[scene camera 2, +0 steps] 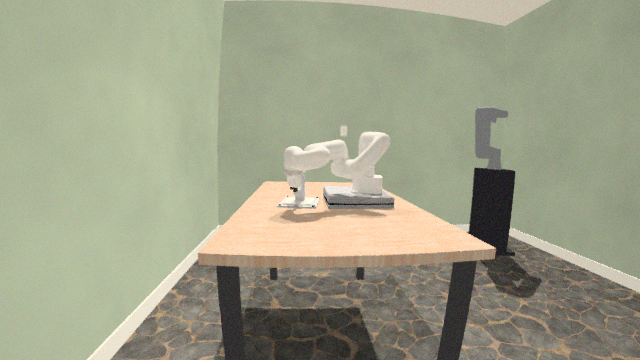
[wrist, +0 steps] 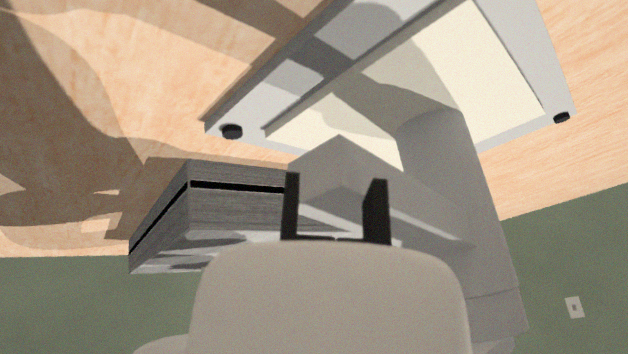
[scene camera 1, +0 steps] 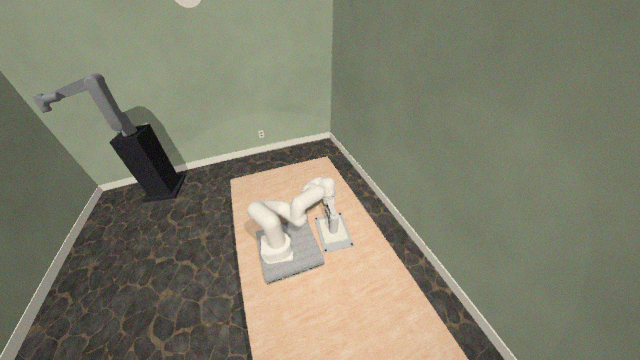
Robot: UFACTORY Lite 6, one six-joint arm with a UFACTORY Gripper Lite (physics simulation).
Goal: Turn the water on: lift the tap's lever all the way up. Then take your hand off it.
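Places are measured from the arm's base along level axes (x ahead, y left, z up), in metres.
Where they show: hand, tool point: (scene camera 2: pixel 293 188) (wrist: pixel 333 215); arm's base, link origin: (scene camera 2: pixel 364 191) (scene camera 1: pixel 279 250).
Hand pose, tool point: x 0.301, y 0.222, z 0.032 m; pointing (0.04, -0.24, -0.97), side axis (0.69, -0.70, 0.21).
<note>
Things, the pixels of their top centre, and the offset from my tool point. "spot": a spot on its surface instead. Level surfaces: height alone.
- tap's grey column, surface spot: (wrist: pixel 460 200) spot: 0.009 m ahead, 0.107 m right, 0.013 m down
- pale plate with a grey rim, top centre: (wrist: pixel 427 124) (scene camera 2: pixel 299 200) (scene camera 1: pixel 333 230) 0.002 m back, 0.128 m right, 0.073 m down
- wooden table, surface height: 0.085 m down
The tap's grey column (scene camera 1: pixel 334 224) (scene camera 2: pixel 300 193) (wrist: pixel 460 200) stands upright on a pale plate with a grey rim (scene camera 1: pixel 339 246) (wrist: pixel 530 50). In the wrist view its grey spout (wrist: pixel 340 165) reaches left from the column, behind my fingers. My gripper (scene camera 1: pixel 328 215) (scene camera 2: pixel 294 189) (wrist: pixel 335 178) is open, its black fingers apart and close to the tap on the spout's side. Whether it touches the tap I cannot tell. The lever at the column's top is mostly hidden behind my gripper's housing in the wrist view; its angle cannot be made out.
My arm's base stands on a grey slab (scene camera 1: pixel 307 250) (scene camera 2: pixel 358 203) (wrist: pixel 225 210) beside the tap's plate, on the wooden table (scene camera 1: pixel 340 300) (scene camera 2: pixel 345 240). A second grey arm (scene camera 1: pixel 105 102) (scene camera 2: pixel 483 132) stands on a black pedestal (scene camera 1: pixel 145 162) (scene camera 2: pixel 492 210) away from the table.
</note>
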